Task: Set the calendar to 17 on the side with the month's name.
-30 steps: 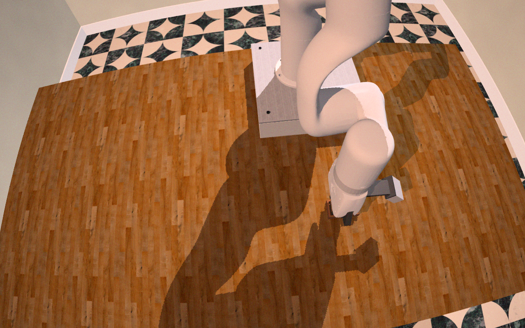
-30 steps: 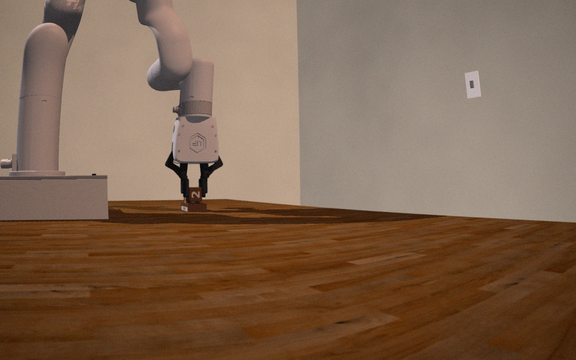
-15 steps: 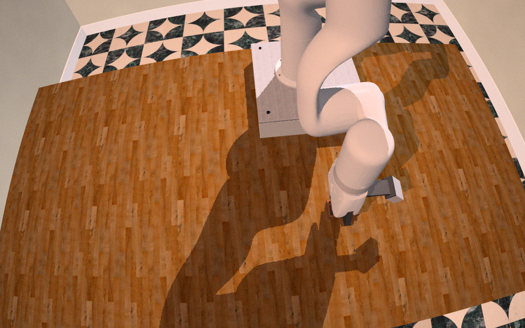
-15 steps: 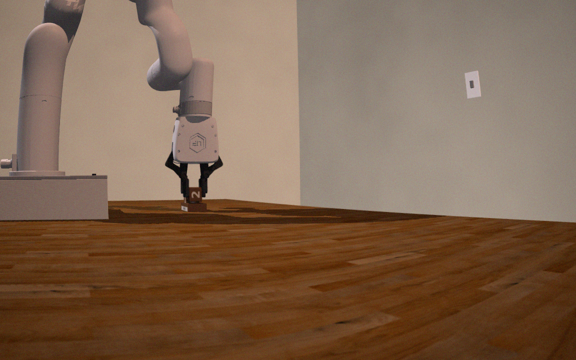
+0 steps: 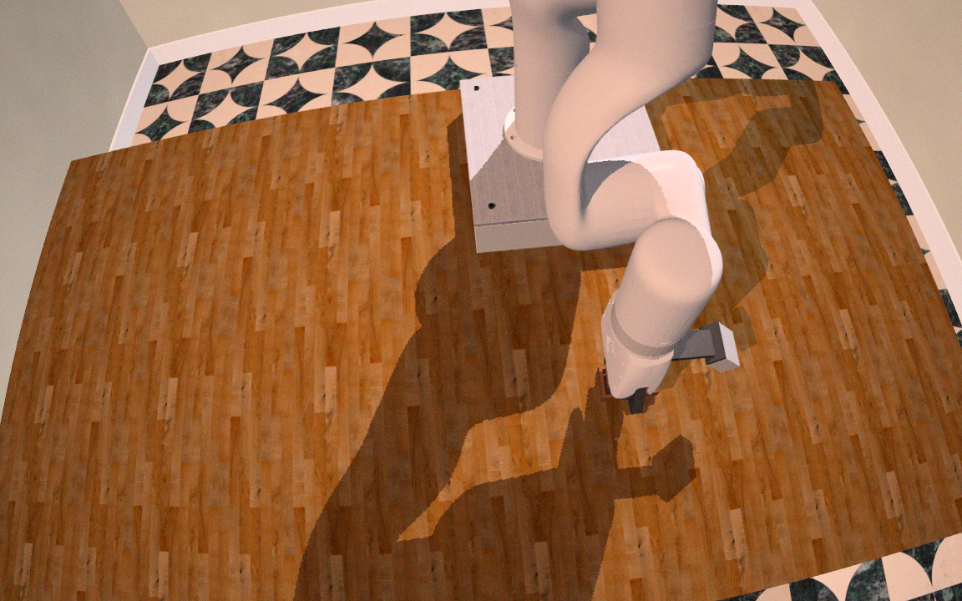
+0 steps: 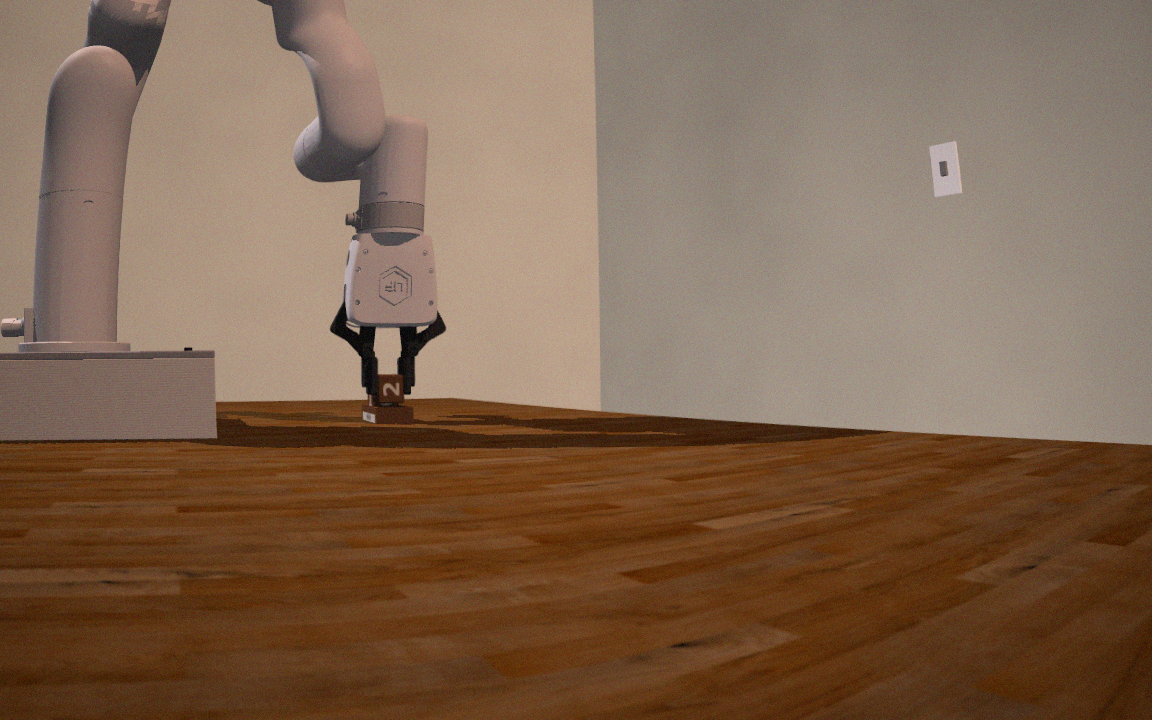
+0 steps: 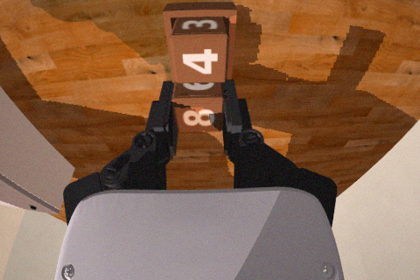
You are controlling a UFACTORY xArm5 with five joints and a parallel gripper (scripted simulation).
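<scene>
My hand is 20 mm to the right of the brown tray and 40 mm above it.
</scene>
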